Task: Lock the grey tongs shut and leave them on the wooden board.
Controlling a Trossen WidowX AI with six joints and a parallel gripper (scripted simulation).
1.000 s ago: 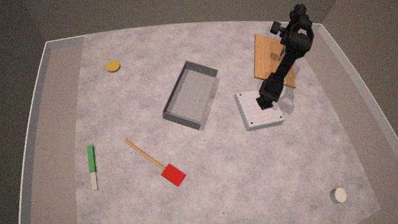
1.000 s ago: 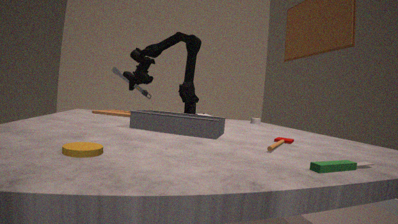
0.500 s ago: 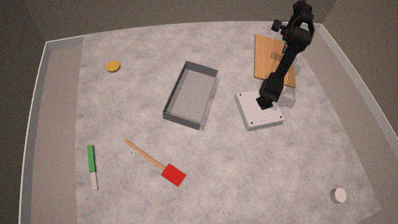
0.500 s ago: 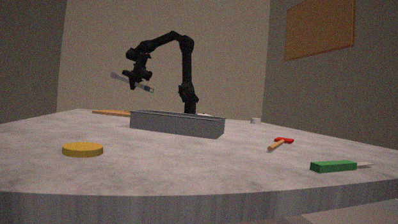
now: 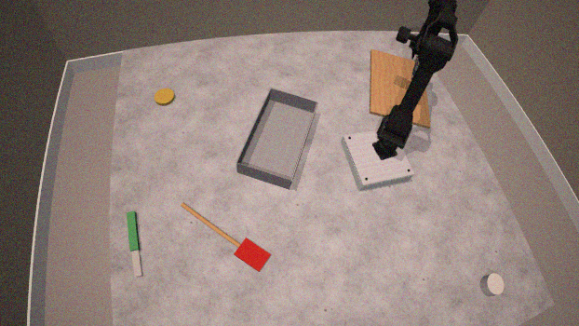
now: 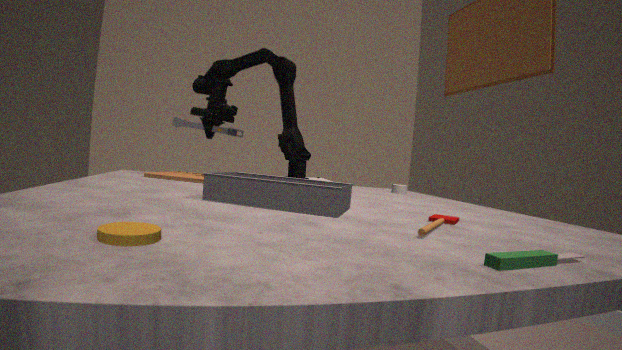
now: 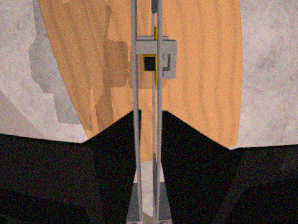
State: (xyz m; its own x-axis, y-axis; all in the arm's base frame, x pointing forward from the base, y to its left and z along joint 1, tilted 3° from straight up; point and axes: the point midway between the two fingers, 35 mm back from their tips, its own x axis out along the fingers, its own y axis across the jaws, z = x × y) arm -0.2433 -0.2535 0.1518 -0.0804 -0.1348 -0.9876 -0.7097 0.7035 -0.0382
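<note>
Now: gripper tip 150 mm above the wooden board. Also, from my gripper tip: white cylinder 780 mm to the left, 140 mm below, 100 mm ahead; red spatula 770 mm ahead, 380 mm to the left, 150 mm below; roasting tin 550 mm ahead, 120 mm below, 110 mm to the left.
</note>
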